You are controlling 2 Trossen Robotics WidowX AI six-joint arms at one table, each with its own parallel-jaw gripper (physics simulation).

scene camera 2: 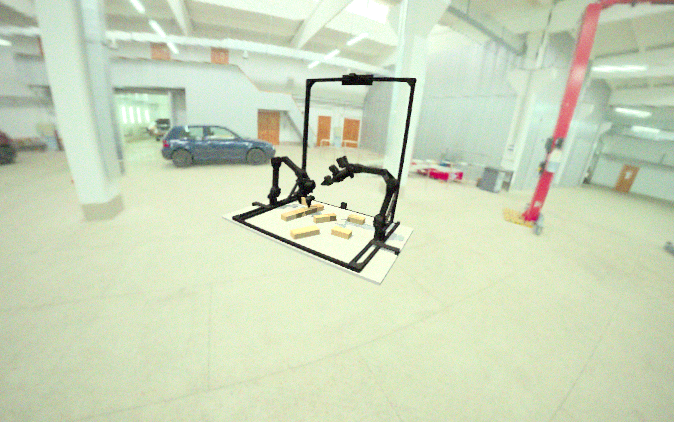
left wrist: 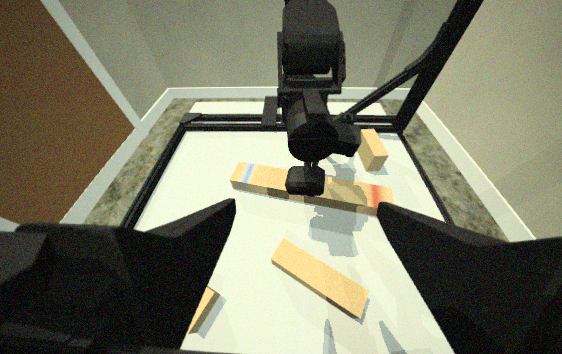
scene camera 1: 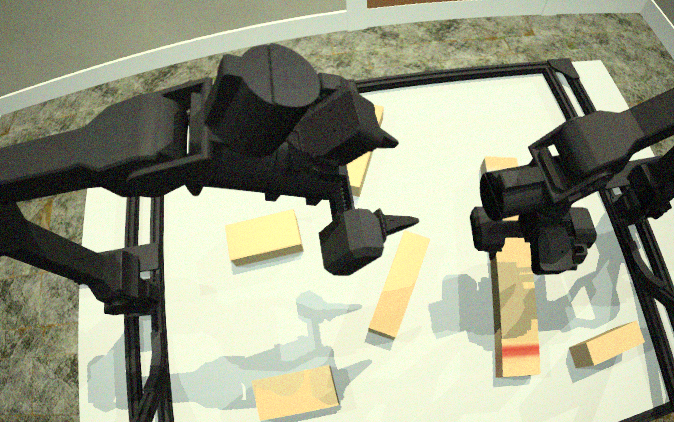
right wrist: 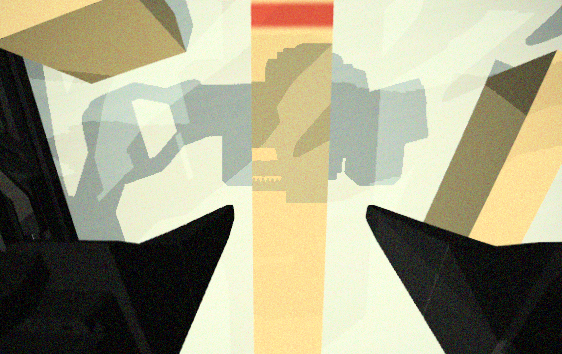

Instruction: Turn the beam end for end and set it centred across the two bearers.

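Where they show: left gripper, between the fingertips: (scene camera 2: 324,183) (left wrist: 306,206) (scene camera 1: 406,181); right gripper, between the fingertips: (scene camera 2: 305,206) (scene camera 1: 517,257) (right wrist: 299,211); left arm's base, origin of its link: (scene camera 2: 379,238) (scene camera 1: 141,297); right arm's base, origin of its link: (scene camera 2: 273,204) (scene camera 1: 627,209).
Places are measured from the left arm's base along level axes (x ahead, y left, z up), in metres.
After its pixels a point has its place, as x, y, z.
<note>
The beam (scene camera 1: 515,300) {0.616, -0.114, 0.019} (left wrist: 270,176) {0.654, 0.049, 0.019} (right wrist: 290,250) {0.640, -0.010, 0.019} is the long wooden bar lying flat on the table, its red-band end nearest the bottom in scene camera 1. Its blue band shows in the left wrist view; the right arm hides it in scene camera 1. Two shorter blocks (scene camera 1: 263,237) {0.236, 0.068, 0.019} (scene camera 1: 295,392) {0.254, -0.187, 0.019} lie roughly parallel at the left; I cannot tell for certain that they are the bearers. My right gripper (right wrist: 299,211) {0.627, -0.052, 0.048} is open above the beam, which passes between its fingers in the right wrist view. My left gripper (scene camera 1: 407,181) {0.433, -0.002, 0.272} is open and empty, raised above the table.
A slender block (scene camera 1: 400,285) {0.437, -0.052, 0.025} (left wrist: 320,277) {0.433, -0.051, 0.025} lies between the left blocks and the beam. Another block (scene camera 1: 361,172) {0.415, 0.155, 0.019} lies partly under the left gripper in scene camera 1. A small block (scene camera 1: 612,345) {0.752, -0.229, 0.044} (left wrist: 372,150) {0.727, -0.212, 0.043} lies near the beam's red end. A black frame (scene camera 1: 450,77) {0.646, 0.360, -0.004} borders the table.
</note>
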